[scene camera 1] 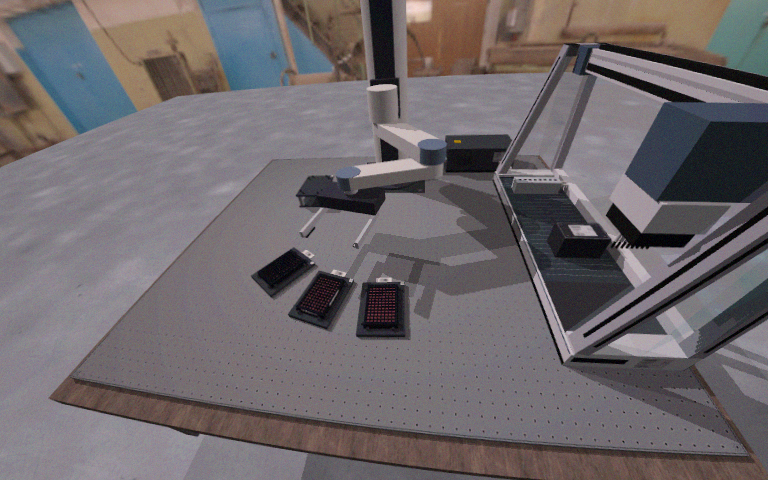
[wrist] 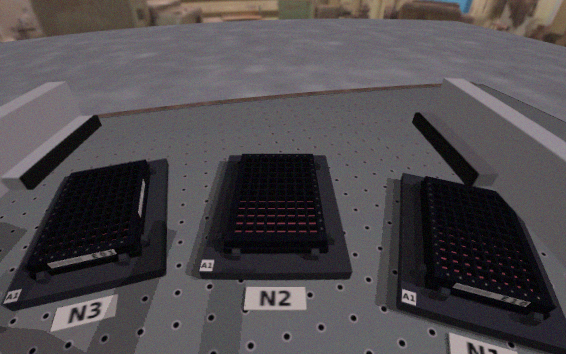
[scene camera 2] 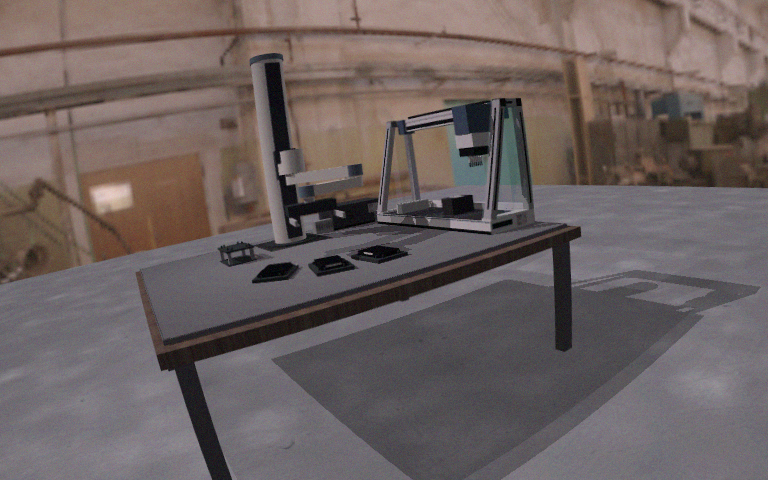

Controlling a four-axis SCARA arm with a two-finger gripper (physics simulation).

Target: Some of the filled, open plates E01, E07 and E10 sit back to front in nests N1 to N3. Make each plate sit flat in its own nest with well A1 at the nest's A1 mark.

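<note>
In the wrist view, a dark plate (wrist: 475,240) (scene camera 1: 283,266) lies in nest N1 (wrist: 430,305). Its label seems to read E10, on the short side by the N1 tag. The middle plate (wrist: 275,200) (scene camera 1: 321,294) lies in nest N2 (wrist: 275,267). No label shows on its short side by the N2 tag; scene camera 1 shows a white strip on its side toward N3. The plate (wrist: 95,210) (scene camera 1: 381,304) in nest N3 (wrist: 140,267) has a hard-to-read label by the N3 tag and a strip facing N2. All look flat. My gripper (wrist: 254,98) (scene camera 1: 331,238) is open, empty, above and behind the nests.
A framed machine (scene camera 1: 538,271) (scene camera 2: 492,221) with a pipetting head (scene camera 1: 659,220) stands at the right. A dark box (scene camera 1: 478,153) stands behind. A small raised stand (scene camera 2: 237,249) is at the left rear. The arm's column (scene camera 2: 269,147) rises at the back.
</note>
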